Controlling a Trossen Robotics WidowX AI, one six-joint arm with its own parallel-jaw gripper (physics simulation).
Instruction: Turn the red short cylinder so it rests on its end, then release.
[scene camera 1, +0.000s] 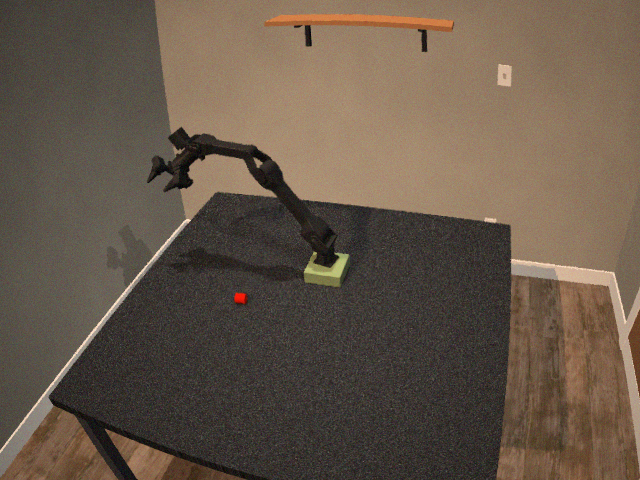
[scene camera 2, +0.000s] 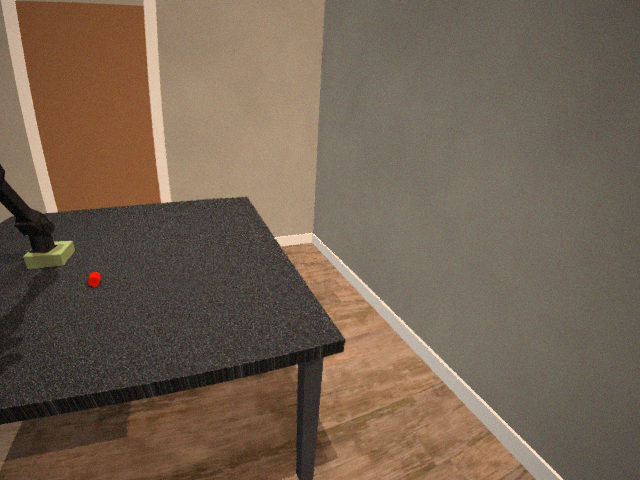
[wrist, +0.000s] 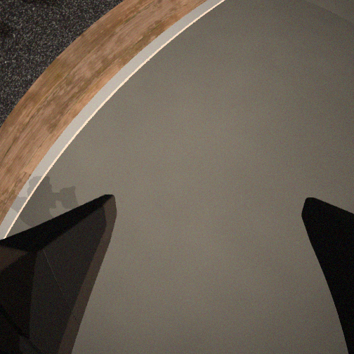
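The red short cylinder (scene camera 1: 240, 298) (scene camera 2: 94, 279) lies on its side on the dark table (scene camera 1: 361, 361) (scene camera 2: 180, 299). In scene camera 2, a round end faces toward the camera. The cylinder does not show in the wrist view. My gripper (scene camera 1: 156, 186) (wrist: 214, 206) is open and empty, with its fingers wide apart. It hangs high up at the left in scene camera 1, well above and away from the cylinder. The gripper does not show in scene camera 2.
The arm stands on a light green base block (scene camera 1: 326, 270) (scene camera 2: 49, 256) on the table, a short way from the cylinder. An orange shelf (scene camera 1: 359, 20) hangs on the back wall. A grey wall (scene camera 1: 77, 129) (scene camera 2: 465, 180) (wrist: 225, 125) stands beyond the table edge.
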